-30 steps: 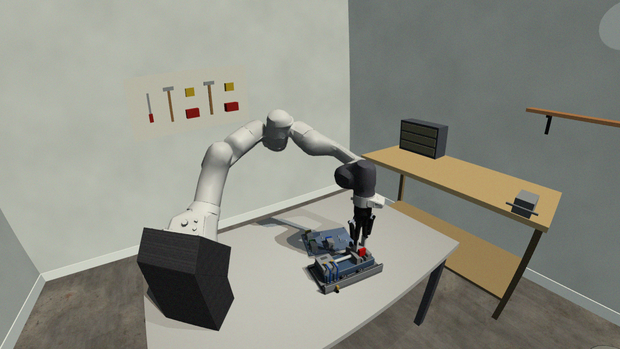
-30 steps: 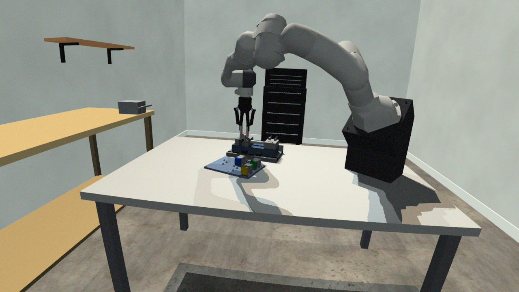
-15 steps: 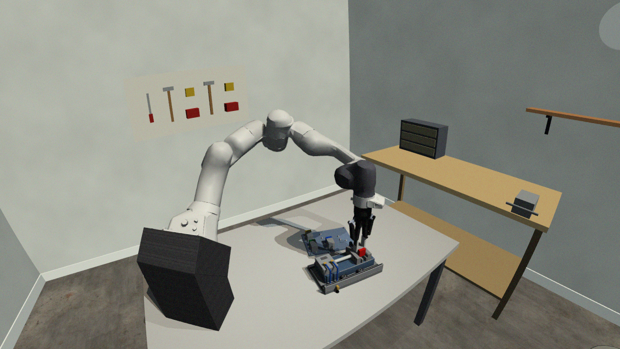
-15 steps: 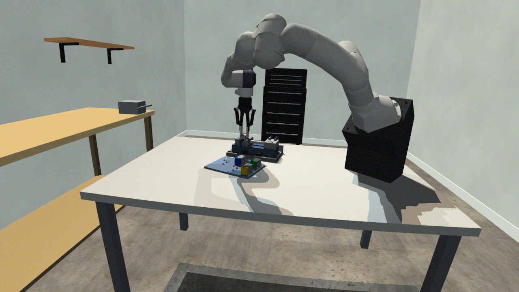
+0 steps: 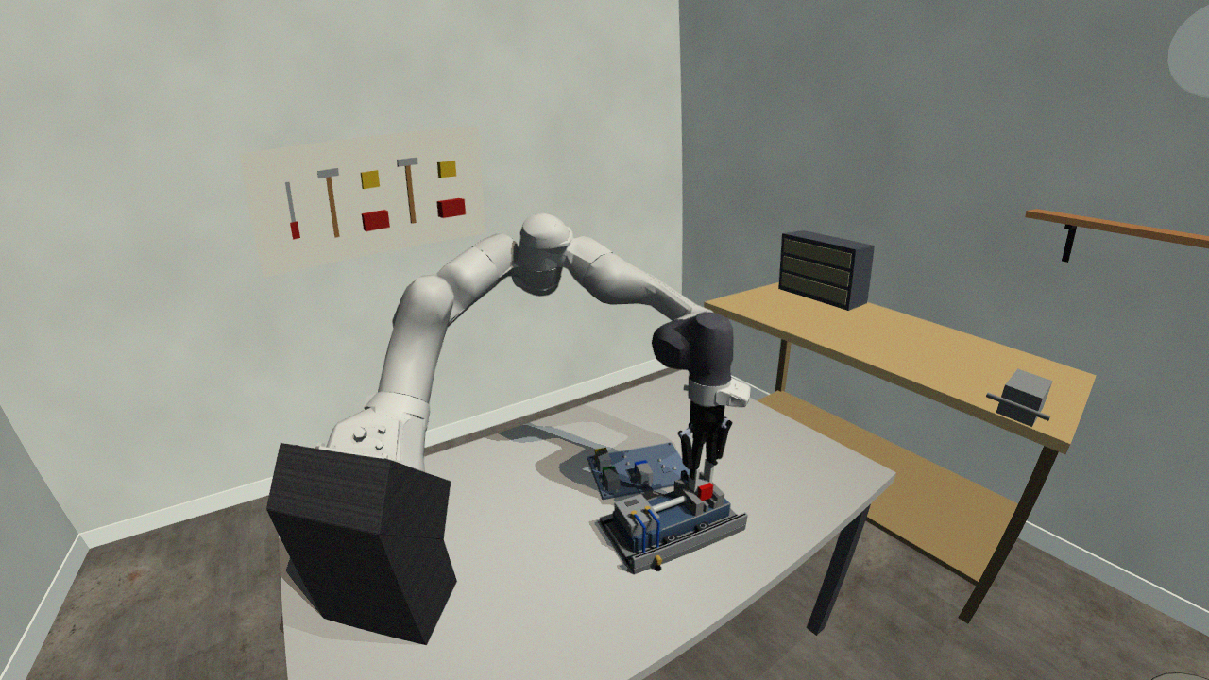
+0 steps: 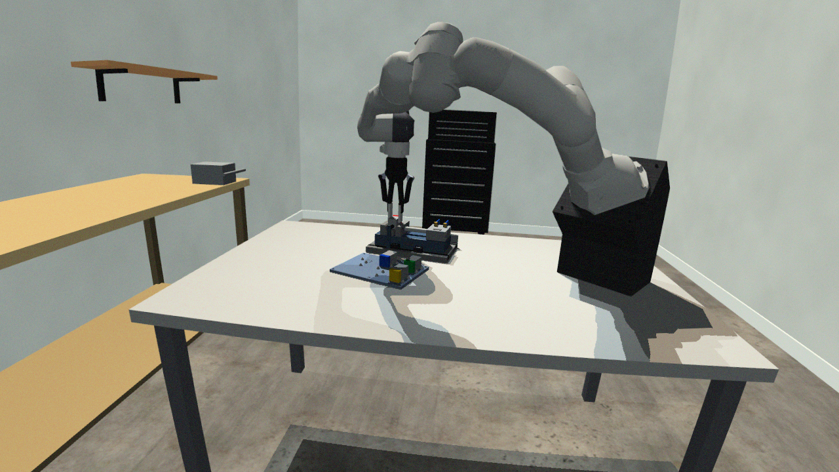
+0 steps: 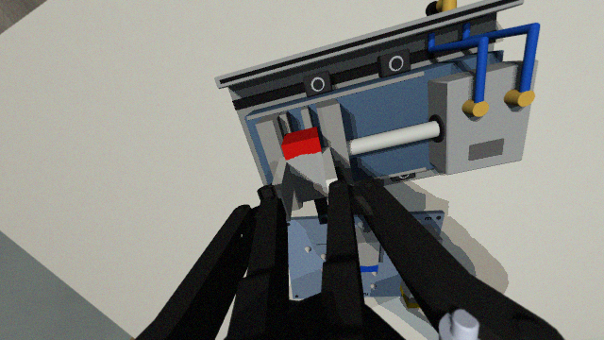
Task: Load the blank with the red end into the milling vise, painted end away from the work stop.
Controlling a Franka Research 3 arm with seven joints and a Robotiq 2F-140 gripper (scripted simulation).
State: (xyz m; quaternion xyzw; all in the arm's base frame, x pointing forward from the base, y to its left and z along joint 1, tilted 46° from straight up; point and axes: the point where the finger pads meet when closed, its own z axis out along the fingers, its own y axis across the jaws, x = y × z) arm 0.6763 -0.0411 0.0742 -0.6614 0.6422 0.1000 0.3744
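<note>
Right now my hand is 30 mm short of the fixed jaw, 10 mm to the right of it and 60 mm above it. Also, from my hand: vise (70 mm behind, 10 mm to the right, 90 mm below); then moving jaw (30 mm behind, 60 mm below); then white rod (90 mm behind, 10 mm to the right, 60 mm below).
</note>
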